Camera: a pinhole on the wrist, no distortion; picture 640 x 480 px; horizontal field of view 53.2 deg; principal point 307.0 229.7 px. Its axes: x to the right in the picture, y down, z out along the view. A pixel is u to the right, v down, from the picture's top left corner.
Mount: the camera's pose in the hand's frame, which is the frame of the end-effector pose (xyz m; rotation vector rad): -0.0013 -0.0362 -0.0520 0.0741 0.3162 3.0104
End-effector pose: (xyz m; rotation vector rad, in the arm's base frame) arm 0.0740 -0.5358 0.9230 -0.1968 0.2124 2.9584
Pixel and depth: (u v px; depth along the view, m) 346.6 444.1 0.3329
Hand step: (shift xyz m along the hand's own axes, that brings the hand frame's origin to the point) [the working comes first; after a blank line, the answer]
In the camera's frame: 0.0206 0.1117 0.3329

-0.0137 -0.0743 0.2974
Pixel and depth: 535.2 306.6 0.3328
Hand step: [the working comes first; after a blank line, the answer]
In the camera's frame: 0.1188 0.0400 0.3328

-0.1035 0.0069 0.2859
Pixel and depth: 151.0 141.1 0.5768
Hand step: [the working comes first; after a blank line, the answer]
In the camera's frame: -0.1408 -0.0800 0.5768

0.1819 0.1427 0.4896
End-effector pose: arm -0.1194 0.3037 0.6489 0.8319 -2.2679 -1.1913
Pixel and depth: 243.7 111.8 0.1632
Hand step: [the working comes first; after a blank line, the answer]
In the camera's frame: -0.0162 -0.0301 0.1632

0.0278 0.0245 0.1005
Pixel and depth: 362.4 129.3 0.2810
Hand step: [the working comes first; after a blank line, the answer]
In the camera's frame: 0.0244 -0.0441 0.2810

-0.0038 0.0670 0.2142
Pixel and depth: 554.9 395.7 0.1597
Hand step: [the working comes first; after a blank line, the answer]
In the camera's frame: 0.0620 0.0415 0.1597

-0.0576 -0.0366 0.1150
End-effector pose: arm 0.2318 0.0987 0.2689 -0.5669 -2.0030 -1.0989
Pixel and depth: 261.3 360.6 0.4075
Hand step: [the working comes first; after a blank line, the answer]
In the camera's frame: -0.0291 0.0835 0.4075

0.0432 -0.0375 0.3626
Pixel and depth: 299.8 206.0 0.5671
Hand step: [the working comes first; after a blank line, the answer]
In the camera's frame: -0.0064 -0.0210 0.5671

0.0415 0.0993 0.4974
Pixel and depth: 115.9 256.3 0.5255
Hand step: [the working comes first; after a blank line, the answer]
In the camera's frame: -0.1572 0.0219 0.5255

0.1840 0.0313 0.4603
